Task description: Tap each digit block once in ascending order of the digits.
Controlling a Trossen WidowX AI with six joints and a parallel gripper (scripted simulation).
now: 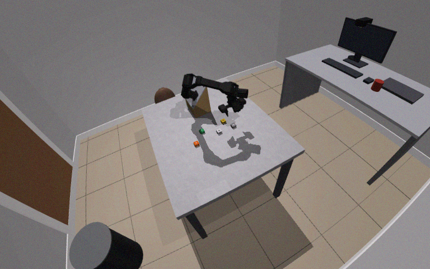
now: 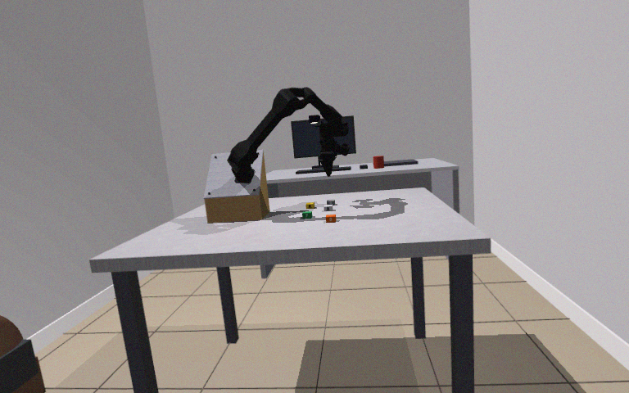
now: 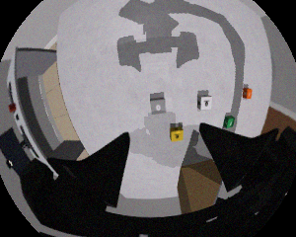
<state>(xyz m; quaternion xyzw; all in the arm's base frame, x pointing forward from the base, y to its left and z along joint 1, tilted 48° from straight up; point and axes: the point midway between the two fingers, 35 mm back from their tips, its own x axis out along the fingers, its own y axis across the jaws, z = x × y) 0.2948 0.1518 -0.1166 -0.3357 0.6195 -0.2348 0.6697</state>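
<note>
The orange block is 5 cm ahead of my gripper tip, 30 cm to the right of it and 11 cm below it. From my gripper tip the other things lie so: green block 5 cm behind, 23 cm to the right, 11 cm below; then yellow block 8 cm behind, 5 cm to the right, 11 cm below.
</note>
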